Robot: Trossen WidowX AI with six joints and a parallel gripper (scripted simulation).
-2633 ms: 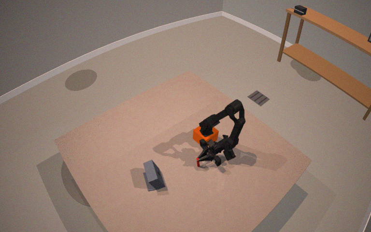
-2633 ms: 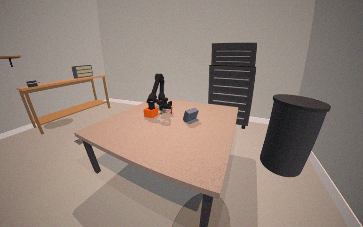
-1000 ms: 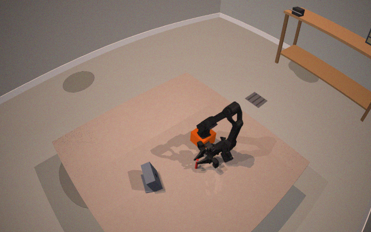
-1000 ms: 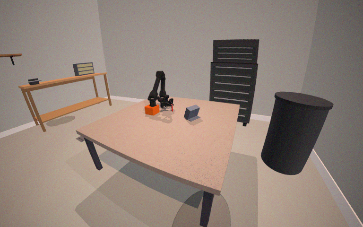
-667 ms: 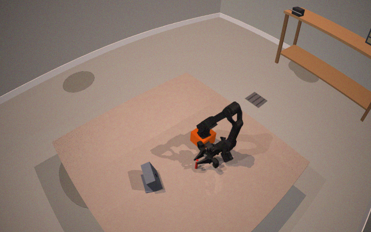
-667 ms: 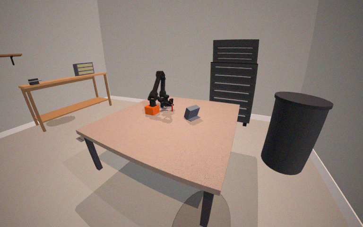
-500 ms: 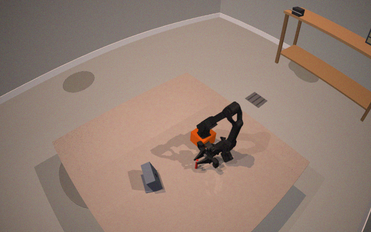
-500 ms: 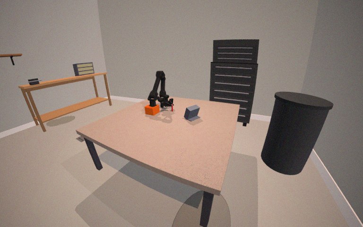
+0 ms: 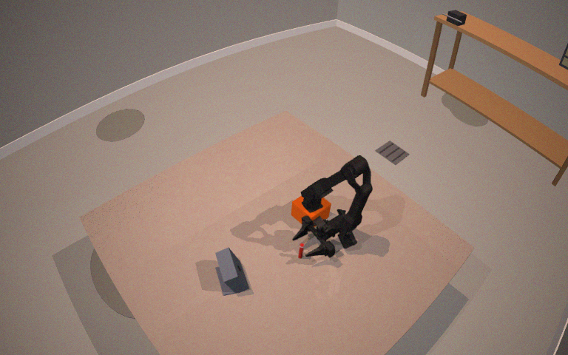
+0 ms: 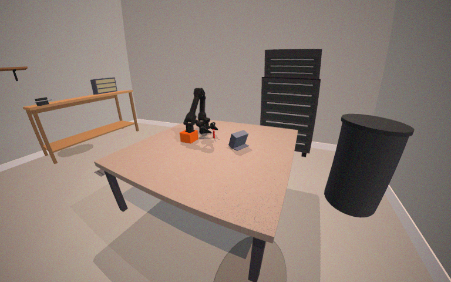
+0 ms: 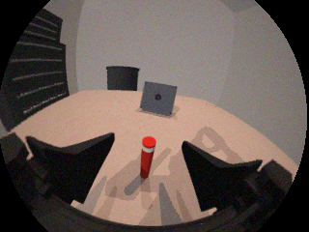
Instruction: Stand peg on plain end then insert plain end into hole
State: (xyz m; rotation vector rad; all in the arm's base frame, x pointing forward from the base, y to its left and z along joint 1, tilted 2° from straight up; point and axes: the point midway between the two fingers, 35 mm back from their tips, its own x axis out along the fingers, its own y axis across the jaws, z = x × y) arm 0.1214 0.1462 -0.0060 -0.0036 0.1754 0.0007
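Right now my gripper tip is 1 cm past the peg and 1 cm above it. From my gripper tip the other things lie so: sloped panel 26 cm ahead, 3 cm to the right, 1 cm below.
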